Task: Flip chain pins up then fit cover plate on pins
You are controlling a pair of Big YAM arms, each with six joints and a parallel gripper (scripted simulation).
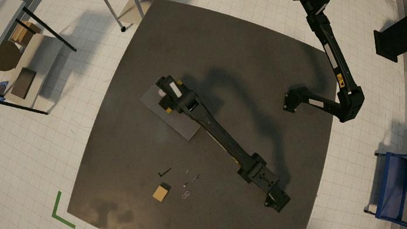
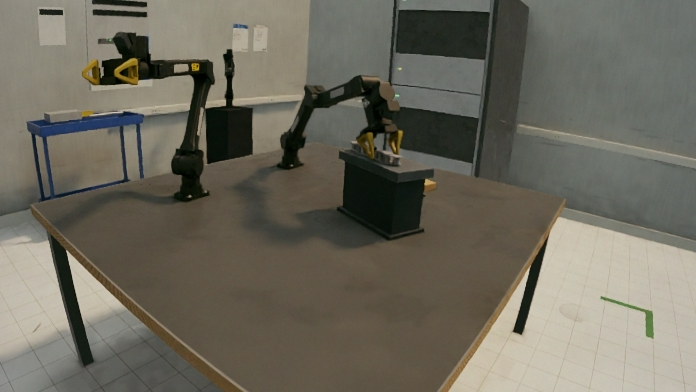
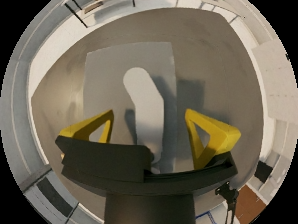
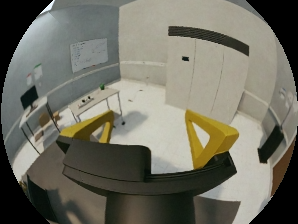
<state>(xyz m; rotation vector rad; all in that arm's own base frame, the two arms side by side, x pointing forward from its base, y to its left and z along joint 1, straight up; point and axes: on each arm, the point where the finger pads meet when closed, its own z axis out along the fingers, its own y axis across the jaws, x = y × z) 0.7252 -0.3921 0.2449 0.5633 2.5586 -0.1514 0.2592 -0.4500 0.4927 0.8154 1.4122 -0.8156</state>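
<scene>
The dark block is 2 cm behind my left hand, 5 cm to the left of it and 14 cm below it.
</scene>
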